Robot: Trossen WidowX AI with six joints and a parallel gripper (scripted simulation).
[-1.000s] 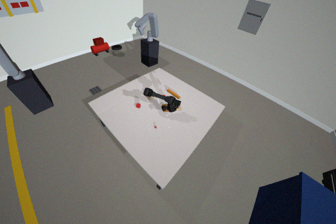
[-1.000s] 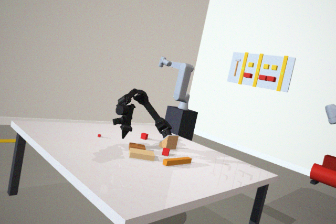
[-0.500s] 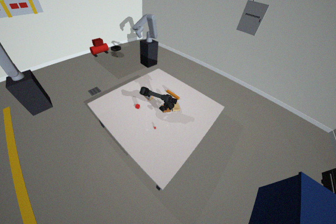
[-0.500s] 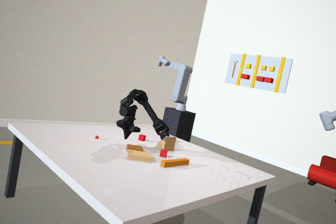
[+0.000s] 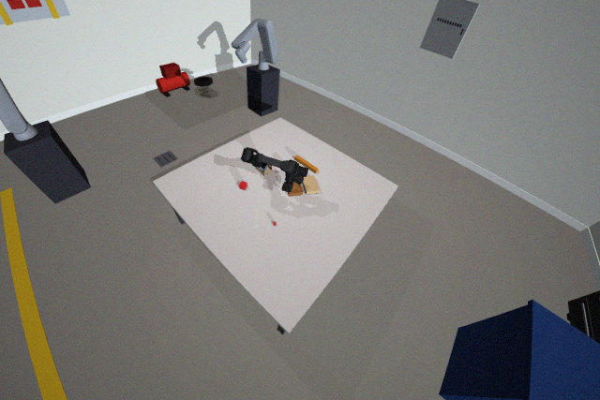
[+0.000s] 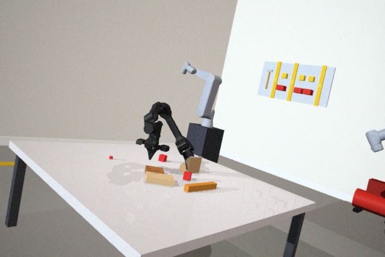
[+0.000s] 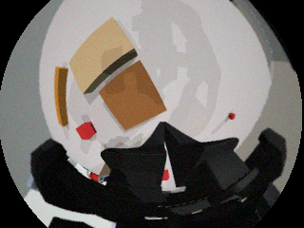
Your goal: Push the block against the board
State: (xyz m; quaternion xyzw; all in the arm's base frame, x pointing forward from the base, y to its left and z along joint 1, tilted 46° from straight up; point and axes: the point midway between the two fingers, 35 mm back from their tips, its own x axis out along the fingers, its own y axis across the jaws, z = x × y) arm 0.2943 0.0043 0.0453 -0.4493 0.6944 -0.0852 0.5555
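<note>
The brown square block lies 60 mm to the left of my gripper tip and 50 mm below it. From my gripper tip the other things lie so: tan board: 50 mm ahead, 180 mm to the left, 50 mm below; long thin orange bar: 120 mm behind, 320 mm to the left, 50 mm below; tiny red cube: 110 mm ahead, 230 mm to the right, 60 mm below.
</note>
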